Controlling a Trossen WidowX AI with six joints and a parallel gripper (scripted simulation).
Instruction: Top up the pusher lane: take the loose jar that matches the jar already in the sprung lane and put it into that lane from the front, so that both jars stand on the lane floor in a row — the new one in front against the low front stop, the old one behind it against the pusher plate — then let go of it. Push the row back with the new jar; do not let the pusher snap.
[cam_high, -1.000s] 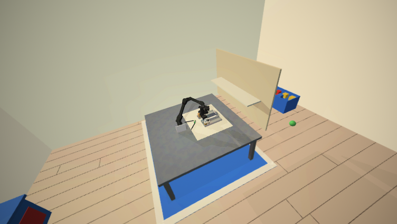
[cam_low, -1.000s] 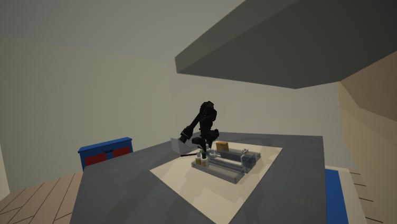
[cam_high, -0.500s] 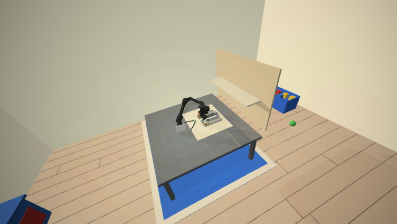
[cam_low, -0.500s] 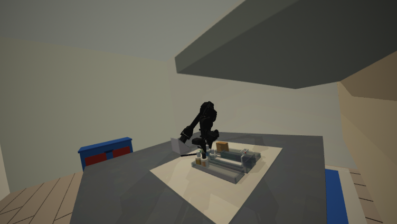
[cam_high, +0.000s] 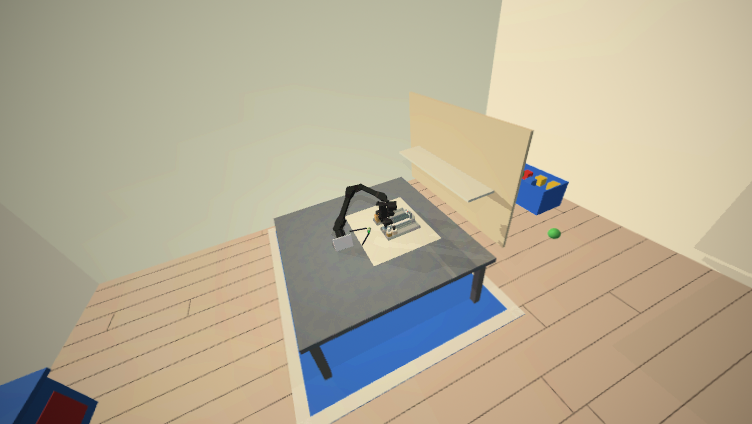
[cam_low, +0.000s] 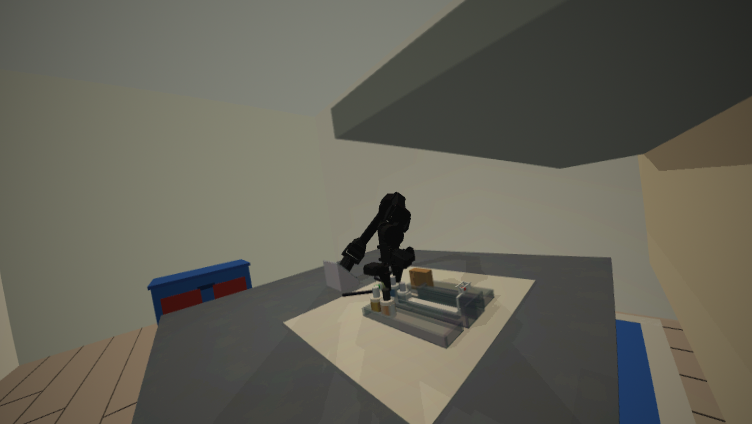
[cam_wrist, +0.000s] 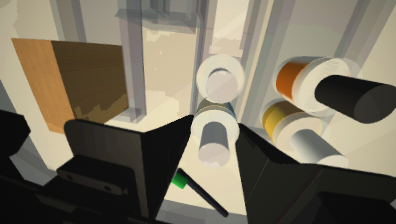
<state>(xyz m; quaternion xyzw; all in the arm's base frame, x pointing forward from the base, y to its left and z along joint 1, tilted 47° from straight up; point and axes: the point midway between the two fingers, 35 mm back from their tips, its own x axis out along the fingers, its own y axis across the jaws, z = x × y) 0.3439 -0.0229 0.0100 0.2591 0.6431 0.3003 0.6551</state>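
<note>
My gripper tip is 10 mm short of the brown box, 130 mm to the right of it and 10 mm above it. The rest, counted from my gripper tip: grey lane rack 140 mm ahead, 40 mm to the left, 30 mm below.
</note>
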